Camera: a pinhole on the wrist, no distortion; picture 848 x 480 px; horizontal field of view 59.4 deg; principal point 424.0 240.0 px. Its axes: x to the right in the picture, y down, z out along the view. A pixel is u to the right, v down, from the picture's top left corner.
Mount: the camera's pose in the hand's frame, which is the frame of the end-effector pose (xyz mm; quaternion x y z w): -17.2 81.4 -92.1 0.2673 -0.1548 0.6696 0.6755
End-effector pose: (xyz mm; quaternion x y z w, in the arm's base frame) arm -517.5 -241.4 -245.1 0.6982 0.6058 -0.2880 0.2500
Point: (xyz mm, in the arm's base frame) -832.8 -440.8 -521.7
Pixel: 375.7 296.9
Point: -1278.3 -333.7 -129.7
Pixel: outside the picture
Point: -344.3 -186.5 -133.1
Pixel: behind the camera
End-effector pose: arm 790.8 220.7 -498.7 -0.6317 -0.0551 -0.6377 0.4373
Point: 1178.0 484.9 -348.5
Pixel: 813.2 249.5
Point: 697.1 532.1 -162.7
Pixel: 88.4 140.2
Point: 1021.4 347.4 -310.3
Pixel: 687.7 64.2
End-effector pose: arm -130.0 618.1 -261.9 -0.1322 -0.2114 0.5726 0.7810
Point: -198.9 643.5 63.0
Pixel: 601.2 220.2
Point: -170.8 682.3 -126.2
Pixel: 609.6 83.6
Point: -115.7 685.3 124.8
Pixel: 490.8 125.9
